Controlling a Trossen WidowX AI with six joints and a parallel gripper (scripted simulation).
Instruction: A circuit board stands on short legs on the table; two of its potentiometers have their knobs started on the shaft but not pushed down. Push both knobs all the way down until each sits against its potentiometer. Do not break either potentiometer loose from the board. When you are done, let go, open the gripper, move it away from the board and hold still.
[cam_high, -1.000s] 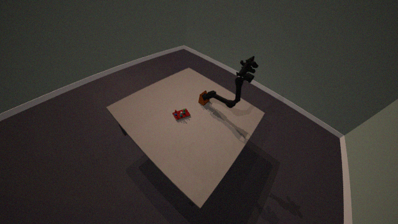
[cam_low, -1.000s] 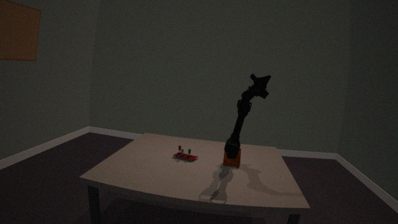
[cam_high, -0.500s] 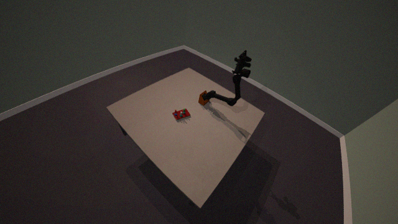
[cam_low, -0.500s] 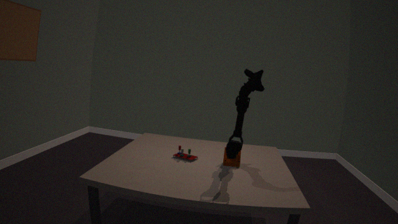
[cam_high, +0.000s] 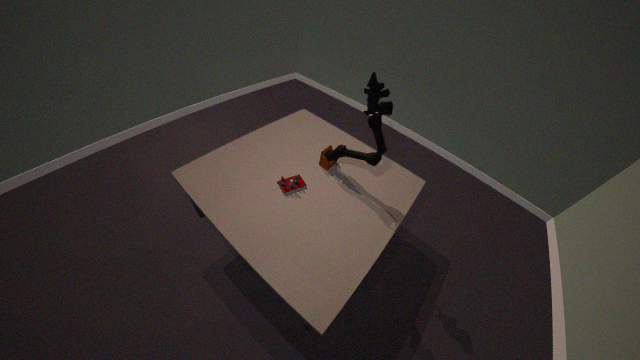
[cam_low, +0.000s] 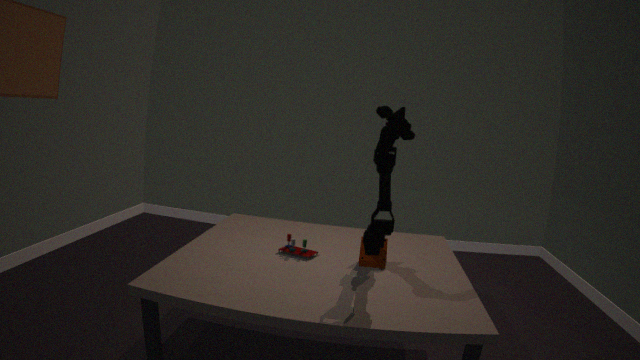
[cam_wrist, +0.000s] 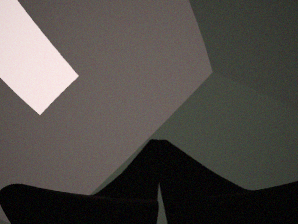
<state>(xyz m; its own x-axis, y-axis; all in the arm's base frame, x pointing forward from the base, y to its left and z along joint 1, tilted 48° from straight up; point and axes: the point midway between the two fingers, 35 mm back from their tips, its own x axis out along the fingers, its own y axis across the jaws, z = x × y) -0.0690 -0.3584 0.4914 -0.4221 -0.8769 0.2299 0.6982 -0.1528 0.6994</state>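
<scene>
My gripper tip is now 36 cm short of the green knob, 16 cm to the left of it and 65 cm above it. From my gripper tip the other things lie so: red knob: 43 cm ahead, 21 cm to the right, 63 cm below.
</scene>
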